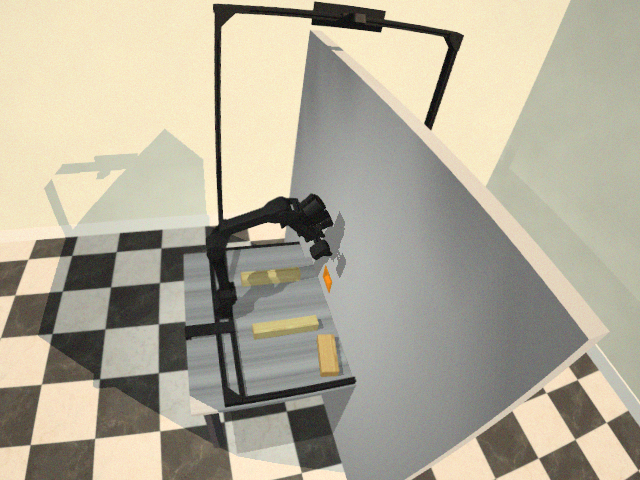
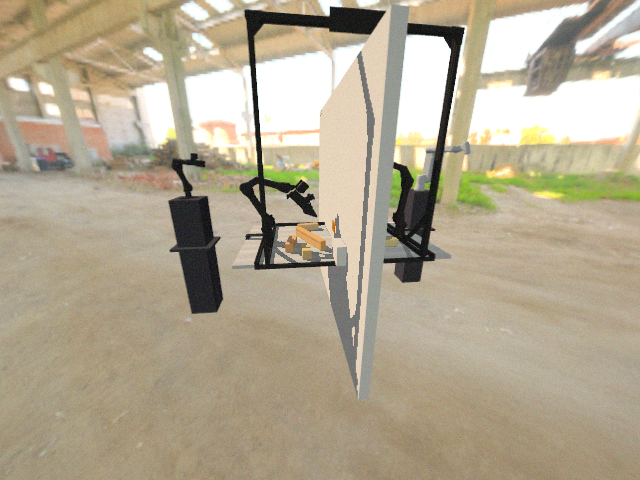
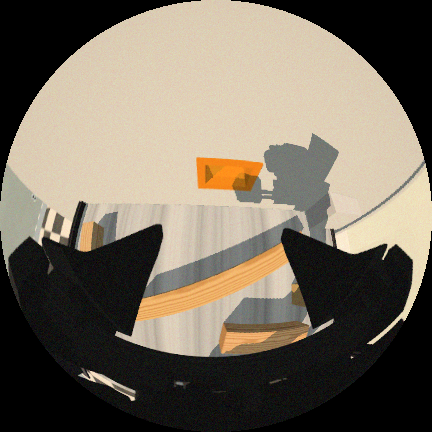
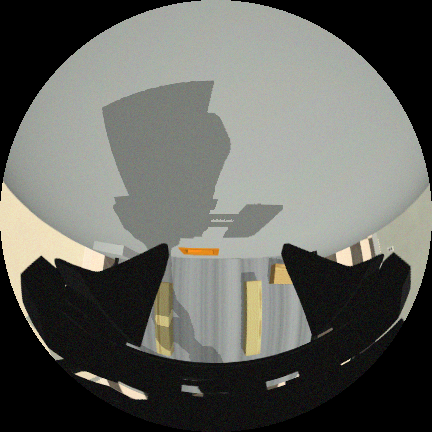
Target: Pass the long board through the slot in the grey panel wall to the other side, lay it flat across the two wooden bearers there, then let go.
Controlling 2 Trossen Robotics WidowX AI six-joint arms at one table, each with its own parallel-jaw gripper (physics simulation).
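Where they show: left gripper, fingertip midpoint: (image 2: pixel 316 215) (image 3: pixel 224 232); right gripper, fingertip midpoint: (image 1: pixel 327 245) (image 4: pixel 227 250); left arm's base, origin of the base link: (image 3: pixel 198 387); right arm's base, origin of the base link: (image 1: pixel 223 312) (image 2: pixel 399 234).
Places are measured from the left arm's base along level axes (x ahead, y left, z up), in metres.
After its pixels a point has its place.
Note:
The long board (image 2: pixel 310 238) @(x 0.276, y -0.089, z 0.020 m) (image 3: pixel 215 289) @(x 0.267, y -0.031, z 0.040 m) lies slantwise on the near side of the grey panel wall (image 1: pixel 413 232) @(x 0.483, y 0.335, z 0.687 m) (image 2: pixel 343 155) @(x 0.433, y -0.259, z 0.518 m) (image 3: pixel 215 90) @(x 0.433, y -0.017, z 0.213 m) (image 4: pixel 310 125) @(x 0.483, y 0.047, z 0.400 m). The orange-rimmed slot (image 1: pixel 325 271) @(x 0.481, y -0.082, z 0.088 m) (image 2: pixel 333 226) @(x 0.437, y -0.010, z 0.072 m) (image 3: pixel 201 176) @(x 0.430, y -0.004, z 0.079 m) (image 4: pixel 216 251) @(x 0.485, y -0.002, z 0.091 m) is low in the wall. My left gripper (image 2: pixel 314 213) @(x 0.319, y -0.029, z 0.156 m) (image 3: pixel 224 232) @(x 0.319, y -0.029, z 0.156 m) is open and empty above the board, whose right end is partly hidden by a finger. My right gripper (image 1: pixel 320 251) @(x 0.535, y 0.000, z 0.323 m) (image 4: pixel 227 250) @(x 0.535, y 0.000, z 0.323 m) is open and empty on the other side, near the wall above the table. Two pale wooden bearers, one (image 1: pixel 285 326) @(x 0.689, y 0.117, z 0.025 m) (image 4: pixel 253 318) @(x 0.676, y 0.105, z 0.025 m) and another (image 1: pixel 270 276) @(x 0.700, y -0.140, z 0.025 m) (image 4: pixel 164 305) @(x 0.641, y -0.146, z 0.025 m), lie there roughly parallel.
Beyond the wall, a wooden block (image 1: pixel 327 354) @(x 0.561, y 0.261, z 0.019 m) (image 4: pixel 281 274) @(x 0.550, y 0.200, z 0.019 m) lies beside one bearer. On the board's side are several short blocks, including one (image 3: pixel 265 338) @(x 0.165, y -0.117, z 0.031 m) (image 2: pixel 291 244) @(x 0.155, y -0.210, z 0.029 m) near the board and another (image 3: pixel 91 236) @(x 0.330, y 0.236, z 0.023 m) at the left. A black frame (image 1: pixel 218 118) @(x 0.886, y -0.344, z 0.648 m) (image 2: pixel 255 103) @(x 0.028, y -0.374, z 0.717 m) rises around the table.

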